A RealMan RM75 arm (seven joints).
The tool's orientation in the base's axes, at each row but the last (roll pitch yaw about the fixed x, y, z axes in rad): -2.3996 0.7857 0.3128; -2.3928 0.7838 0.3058; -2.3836 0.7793 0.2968; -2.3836 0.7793 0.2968
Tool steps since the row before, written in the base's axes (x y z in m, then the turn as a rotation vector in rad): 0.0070 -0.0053 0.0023 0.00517 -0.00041 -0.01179; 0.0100 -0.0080 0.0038 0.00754 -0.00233 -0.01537; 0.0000 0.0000 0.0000 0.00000 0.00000 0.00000; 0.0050 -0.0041 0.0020 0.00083 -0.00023 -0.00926
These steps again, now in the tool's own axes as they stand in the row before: 0.0019 0.0018 -0.0087 0.01173 0.00480 0.00231; 0.0024 0.0025 -0.0129 0.01545 0.00758 0.00156; 0.0000 0.0000 0.0000 0.00000 0.00000 0.00000; 0.0011 0.0012 -0.0066 0.00702 0.00451 0.00410
